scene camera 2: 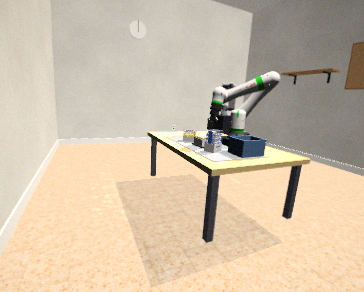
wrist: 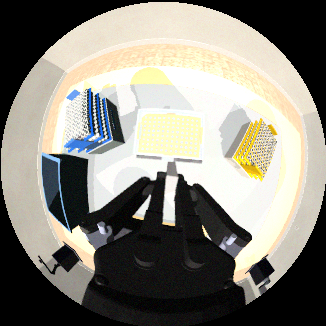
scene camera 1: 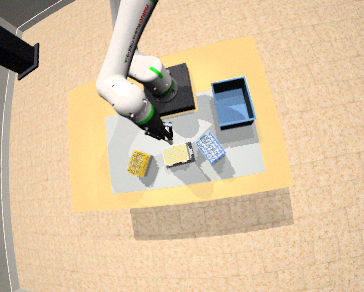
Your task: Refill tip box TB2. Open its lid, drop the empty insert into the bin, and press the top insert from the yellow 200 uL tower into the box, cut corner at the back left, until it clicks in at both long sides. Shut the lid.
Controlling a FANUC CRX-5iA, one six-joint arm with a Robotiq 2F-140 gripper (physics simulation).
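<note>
Tip box TB2 [scene camera 1: 191,153] [scene camera 2: 199,142] [wrist: 146,157] sits mid-mat, with a perforated yellow insert [scene camera 1: 176,155] [wrist: 170,134] inside. A pale, clear lid seems to lie over it; its exact seating is hard to tell. The yellow tower [scene camera 1: 139,163] [scene camera 2: 189,134] [wrist: 255,150] stands apart, at the right in the wrist view, with stacked inserts. The blue bin [scene camera 1: 237,122] [scene camera 2: 247,147] [wrist: 51,177] stands open at the wrist view's left; no insert shows in it. My gripper [scene camera 1: 171,141] [wrist: 169,168] is shut and empty, its tips near the box's latch-side edge; height and contact are unclear.
A blue tower [scene camera 1: 210,148] [scene camera 2: 214,137] [wrist: 90,122] of stacked inserts stands close beside the box, between it and the bin side. The grey mat [scene camera 1: 122,183] lies on the yellow table [scene camera 1: 85,150]. The arm's dark base plate [scene camera 1: 185,82] is behind the mat.
</note>
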